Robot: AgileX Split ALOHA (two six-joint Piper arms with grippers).
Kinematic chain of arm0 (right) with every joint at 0, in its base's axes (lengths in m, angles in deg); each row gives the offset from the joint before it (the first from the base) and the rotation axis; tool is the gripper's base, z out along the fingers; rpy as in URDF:
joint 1: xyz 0 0 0.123 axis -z
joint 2: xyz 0 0 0 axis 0.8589 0.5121 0
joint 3: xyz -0.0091 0.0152 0.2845 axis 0.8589 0.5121 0
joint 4: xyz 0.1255 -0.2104 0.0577 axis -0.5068 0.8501 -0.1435
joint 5: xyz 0 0 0 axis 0.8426 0.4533 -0.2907
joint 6: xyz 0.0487 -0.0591 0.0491 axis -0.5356 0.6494 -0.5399
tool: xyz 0 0 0 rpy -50.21 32.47 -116.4
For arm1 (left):
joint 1: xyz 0 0 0.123 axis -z
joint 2: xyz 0 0 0 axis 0.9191 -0.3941 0
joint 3: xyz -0.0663 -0.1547 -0.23 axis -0.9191 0.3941 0
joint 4: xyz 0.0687 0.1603 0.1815 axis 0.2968 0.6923 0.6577
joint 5: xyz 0 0 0 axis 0.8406 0.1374 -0.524
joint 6: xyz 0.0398 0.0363 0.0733 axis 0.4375 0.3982 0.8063
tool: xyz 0 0 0 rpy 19.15 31.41 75.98
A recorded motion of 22 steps. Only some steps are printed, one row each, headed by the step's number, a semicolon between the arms.
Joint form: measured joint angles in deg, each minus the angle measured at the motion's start. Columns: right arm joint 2, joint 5, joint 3, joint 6, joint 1, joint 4; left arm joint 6, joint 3, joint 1, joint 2, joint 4, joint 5.
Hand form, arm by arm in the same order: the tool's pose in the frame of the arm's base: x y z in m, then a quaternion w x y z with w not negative. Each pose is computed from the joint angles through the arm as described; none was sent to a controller.
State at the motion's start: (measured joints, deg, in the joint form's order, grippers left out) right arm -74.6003 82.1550 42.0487 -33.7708 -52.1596 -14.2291; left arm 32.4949 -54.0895 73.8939 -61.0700 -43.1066 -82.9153
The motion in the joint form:
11: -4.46 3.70 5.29 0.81 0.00 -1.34; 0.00 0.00 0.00 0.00 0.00 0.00
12: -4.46 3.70 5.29 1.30 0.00 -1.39; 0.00 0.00 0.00 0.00 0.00 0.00
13: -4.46 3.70 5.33 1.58 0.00 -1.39; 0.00 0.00 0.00 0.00 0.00 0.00
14: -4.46 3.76 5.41 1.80 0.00 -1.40; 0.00 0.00 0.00 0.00 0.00 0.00
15: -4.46 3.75 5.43 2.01 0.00 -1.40; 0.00 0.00 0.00 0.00 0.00 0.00
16: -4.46 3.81 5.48 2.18 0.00 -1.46; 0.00 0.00 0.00 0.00 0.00 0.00
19: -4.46 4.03 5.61 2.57 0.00 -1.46; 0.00 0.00 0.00 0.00 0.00 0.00
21: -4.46 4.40 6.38 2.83 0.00 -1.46; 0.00 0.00 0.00 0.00 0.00 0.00
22: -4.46 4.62 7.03 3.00 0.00 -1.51; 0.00 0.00 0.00 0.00 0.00 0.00
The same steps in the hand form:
11: -0.0194 0.0003 0.3061 0.57150 0.07141 0.81677 -0.03440; -0.0072 0.0022 0.2751 0.51319 0.04066 0.85676 -0.03061
12: -0.0194 0.0003 0.3061 0.57137 0.06788 0.81707 -0.03641; -0.0072 0.0022 0.2751 0.51319 0.04066 0.85676 -0.03061
13: -0.0193 0.0003 0.3060 0.57099 0.06590 0.81743 -0.03779; -0.0072 0.0022 0.2751 0.51319 0.04066 0.85676 -0.03061
14: -0.0191 0.0003 0.3055 0.56992 0.06437 0.81826 -0.03876; -0.0072 0.0022 0.2751 0.51319 0.04066 0.85676 -0.03061
15: -0.0190 0.0003 0.3054 0.56978 0.06287 0.81842 -0.03980; -0.0072 0.0022 0.2751 0.51319 0.04066 0.85676 -0.03061
16: -0.0189 0.0004 0.3051 0.56896 0.06166 0.81907 -0.04008; -0.0072 0.0022 0.2751 0.51319 0.04066 0.85676 -0.03061
19: -0.0187 0.0004 0.3042 0.56631 0.05900 0.82101 -0.04189; -0.0072 0.0022 0.2751 0.51319 0.04066 0.85676 -0.03061
21: -0.0170 0.0001 0.3001 0.55801 0.05747 0.82674 -0.04273; -0.0072 0.0022 0.2751 0.51319 0.04066 0.85676 -0.03061
22: -0.0156 0.0000 0.2967 0.55168 0.05645 0.83105 -0.04277; -0.0072 0.0022 0.2751 0.51319 0.04066 0.85676 -0.03061

